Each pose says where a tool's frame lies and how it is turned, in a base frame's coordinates. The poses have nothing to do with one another.
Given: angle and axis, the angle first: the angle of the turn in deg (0 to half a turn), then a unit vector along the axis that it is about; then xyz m.
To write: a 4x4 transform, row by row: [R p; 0 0 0 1], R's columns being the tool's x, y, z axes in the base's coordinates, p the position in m. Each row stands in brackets. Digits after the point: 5 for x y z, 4 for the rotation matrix.
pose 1, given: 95.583 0.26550 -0.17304 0.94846 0.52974 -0.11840 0.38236
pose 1, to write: [[-0.0199 -0.9944 0.1041 0.52974], [0.8935 -0.0644 -0.4443 -0.11840], [0.4485 0.0842 0.8898 0.38236], [0 0 0 1]]
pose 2, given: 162.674 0.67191 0.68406 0.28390 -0.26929 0.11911 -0.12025
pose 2, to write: [[-0.0722 0.8139 0.5766 -0.26929], [0.9829 -0.0400 0.1795 0.11911], [0.1691 0.5797 -0.7971 -0.12025], [0 0 0 1]]
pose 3, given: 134.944 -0.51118 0.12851 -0.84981 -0.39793 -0.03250 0.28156
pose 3, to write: [[-0.2605 0.4894 0.8322 -0.39793], [-0.7136 -0.6782 0.1755 -0.03250], [0.6503 -0.5482 0.5259 0.28156], [0 0 0 1]]
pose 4, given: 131.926 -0.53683 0.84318 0.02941 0.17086 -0.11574 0.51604
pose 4, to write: [[-0.1874 -0.7770 0.6010 0.17086], [-0.7332 0.5178 0.4408 -0.11574], [-0.6537 -0.3580 -0.6667 0.51604], [0 0 0 1]]
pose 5, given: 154.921 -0.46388 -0.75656 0.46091 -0.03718 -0.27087 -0.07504
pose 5, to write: [[-0.4956 0.4735 -0.7281 -0.03718], [0.8642 0.1851 -0.4679 -0.27087], [-0.0868 -0.8612 -0.5009 -0.07504], [0 0 0 1]]
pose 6, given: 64.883 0.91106 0.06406 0.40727 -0.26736 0.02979 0.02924
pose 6, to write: [[0.9022 -0.3352 0.2716 -0.26736], [0.4023 0.4268 -0.8099 0.02979], [0.1555 0.8399 0.5199 0.02924], [0 0 0 1]]
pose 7, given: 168.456 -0.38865 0.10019 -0.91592 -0.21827 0.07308 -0.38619
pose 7, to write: [[-0.6807 0.1062 0.7248 -0.21827], [-0.2604 -0.9599 -0.1039 0.07308], [0.6847 -0.2595 0.6811 -0.38619], [0 0 0 1]]
